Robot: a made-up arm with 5 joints. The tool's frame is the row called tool.
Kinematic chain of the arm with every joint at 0, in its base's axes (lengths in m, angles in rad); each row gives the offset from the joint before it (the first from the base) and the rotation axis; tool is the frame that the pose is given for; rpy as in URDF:
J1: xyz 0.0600 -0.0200 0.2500 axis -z
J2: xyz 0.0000 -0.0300 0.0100 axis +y
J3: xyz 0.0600 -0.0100 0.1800 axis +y
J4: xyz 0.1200 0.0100 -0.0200 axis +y
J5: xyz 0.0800 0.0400 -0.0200 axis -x
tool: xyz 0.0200 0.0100 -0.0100 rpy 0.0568 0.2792 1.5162
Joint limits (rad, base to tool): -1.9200..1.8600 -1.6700..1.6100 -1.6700..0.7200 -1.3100..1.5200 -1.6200..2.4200
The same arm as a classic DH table. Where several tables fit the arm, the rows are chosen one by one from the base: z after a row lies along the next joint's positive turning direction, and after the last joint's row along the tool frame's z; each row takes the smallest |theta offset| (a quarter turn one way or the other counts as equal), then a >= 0, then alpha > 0; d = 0 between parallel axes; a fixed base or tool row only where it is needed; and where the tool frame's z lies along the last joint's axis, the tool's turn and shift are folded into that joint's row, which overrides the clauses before.
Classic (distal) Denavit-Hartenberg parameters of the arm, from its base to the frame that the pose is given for. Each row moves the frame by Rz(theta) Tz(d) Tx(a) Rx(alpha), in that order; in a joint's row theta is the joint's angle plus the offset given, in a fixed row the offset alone. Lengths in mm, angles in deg.
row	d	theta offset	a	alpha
base (fixed)	0	-18.43	63.2	180
J1	-260	-18.43	0	90
J2	0	-71.57	189.7	0
J3	0	81.03	121.7	0
J4	10	80.54	20	-90
J5	-100.5	-74.2	12.3	94.11
tool (fixed)	-6.9	-3.01	0	0
Joint limits (deg, base to tool): -110.01..106.57 -95.68..92.25 -95.68..41.25 -75.06..87.09 -92.82..138.66

